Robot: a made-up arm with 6 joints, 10 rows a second.
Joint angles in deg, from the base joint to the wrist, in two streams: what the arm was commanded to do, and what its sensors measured. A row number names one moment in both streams.
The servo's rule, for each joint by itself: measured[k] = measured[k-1] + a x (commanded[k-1-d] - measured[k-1]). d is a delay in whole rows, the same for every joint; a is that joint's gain. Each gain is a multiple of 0.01, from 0.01 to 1. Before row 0 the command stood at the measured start. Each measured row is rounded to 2 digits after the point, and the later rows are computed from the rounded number. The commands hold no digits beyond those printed.
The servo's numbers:
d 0
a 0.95 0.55 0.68 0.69 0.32 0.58
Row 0, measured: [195.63, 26.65, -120.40, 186.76, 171.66, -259.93]
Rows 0 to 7, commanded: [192.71, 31.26, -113.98, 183.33, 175.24, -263.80]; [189.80, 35.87, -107.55, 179.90, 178.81, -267.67]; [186.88, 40.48, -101.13, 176.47, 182.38, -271.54]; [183.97, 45.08, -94.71, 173.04, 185.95, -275.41]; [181.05, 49.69, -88.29, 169.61, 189.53, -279.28]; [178.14, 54.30, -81.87, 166.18, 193.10, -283.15]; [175.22, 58.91, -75.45, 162.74, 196.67, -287.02]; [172.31, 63.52, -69.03, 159.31, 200.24, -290.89]
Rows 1 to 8, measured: [192.86, 29.19, -116.03, 184.39, 172.81, -262.17]; [189.95, 32.86, -110.26, 181.29, 174.73, -265.36]; [187.03, 37.05, -104.05, 177.96, 177.18, -268.94]; [184.12, 41.47, -97.70, 174.57, 179.99, -272.69]; [181.20, 45.99, -91.30, 171.15, 183.04, -276.51]; [178.29, 50.56, -84.89, 167.72, 186.26, -280.36]; [175.37, 55.15, -78.47, 164.28, 189.59, -284.22]; [172.46, 59.75, -72.05, 160.85, 193.00, -288.09]
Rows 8 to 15, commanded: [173.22, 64.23, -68.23, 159.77, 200.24, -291.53]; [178.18, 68.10, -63.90, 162.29, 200.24, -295.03]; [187.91, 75.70, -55.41, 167.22, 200.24, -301.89]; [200.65, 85.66, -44.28, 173.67, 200.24, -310.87]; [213.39, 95.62, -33.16, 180.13, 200.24, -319.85]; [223.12, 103.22, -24.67, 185.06, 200.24, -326.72]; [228.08, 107.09, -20.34, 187.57, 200.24, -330.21]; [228.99, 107.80, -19.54, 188.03, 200.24, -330.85]
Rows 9 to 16, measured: [173.18, 62.21, -69.45, 160.10, 195.32, -290.09]; [177.93, 65.45, -65.68, 161.61, 196.89, -292.96]; [187.41, 71.09, -58.70, 165.48, 197.96, -298.14]; [199.99, 79.10, -48.89, 171.13, 198.69, -305.52]; [212.72, 88.19, -38.19, 177.34, 199.19, -313.83]; [222.60, 96.46, -29.00, 182.67, 199.53, -321.31]; [227.81, 102.31, -23.11, 186.05, 199.76, -326.47]; [228.93, 105.33, -20.68, 187.42, 199.91, -329.01]
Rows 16 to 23, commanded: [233.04, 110.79, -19.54, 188.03, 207.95, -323.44]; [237.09, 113.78, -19.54, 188.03, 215.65, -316.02]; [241.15, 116.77, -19.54, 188.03, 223.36, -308.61]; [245.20, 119.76, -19.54, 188.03, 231.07, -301.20]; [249.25, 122.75, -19.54, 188.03, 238.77, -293.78]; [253.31, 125.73, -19.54, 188.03, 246.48, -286.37]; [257.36, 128.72, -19.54, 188.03, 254.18, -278.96]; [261.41, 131.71, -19.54, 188.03, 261.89, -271.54]
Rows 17 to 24, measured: [232.83, 108.33, -19.90, 187.84, 202.48, -325.78]; [236.88, 111.33, -19.66, 187.97, 206.69, -320.12]; [240.94, 114.32, -19.58, 188.01, 212.02, -313.44]; [244.99, 117.31, -19.55, 188.02, 218.12, -306.34]; [249.04, 120.30, -19.54, 188.03, 224.73, -299.06]; [253.10, 123.29, -19.54, 188.03, 231.69, -291.70]; [257.15, 126.28, -19.54, 188.03, 238.89, -284.31]; [261.20, 129.27, -19.54, 188.03, 246.25, -276.90]
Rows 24 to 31, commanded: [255.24, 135.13, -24.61, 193.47, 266.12, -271.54]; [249.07, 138.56, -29.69, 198.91, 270.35, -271.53]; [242.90, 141.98, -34.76, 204.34, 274.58, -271.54]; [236.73, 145.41, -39.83, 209.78, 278.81, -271.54]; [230.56, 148.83, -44.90, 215.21, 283.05, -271.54]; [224.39, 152.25, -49.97, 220.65, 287.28, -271.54]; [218.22, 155.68, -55.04, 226.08, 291.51, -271.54]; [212.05, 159.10, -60.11, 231.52, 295.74, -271.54]
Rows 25 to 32, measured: [255.54, 132.49, -22.99, 191.78, 252.61, -273.79]; [249.39, 135.83, -27.55, 196.70, 258.29, -272.48]; [243.22, 139.21, -32.45, 201.97, 263.50, -271.93]; [237.05, 142.62, -37.47, 207.36, 268.40, -271.70]; [230.88, 146.04, -42.52, 212.78, 273.09, -271.61]; [224.71, 149.46, -47.59, 218.21, 277.63, -271.57]; [218.54, 152.88, -52.66, 223.64, 282.07, -271.55]; [212.37, 156.30, -57.73, 229.08, 286.44, -271.54]
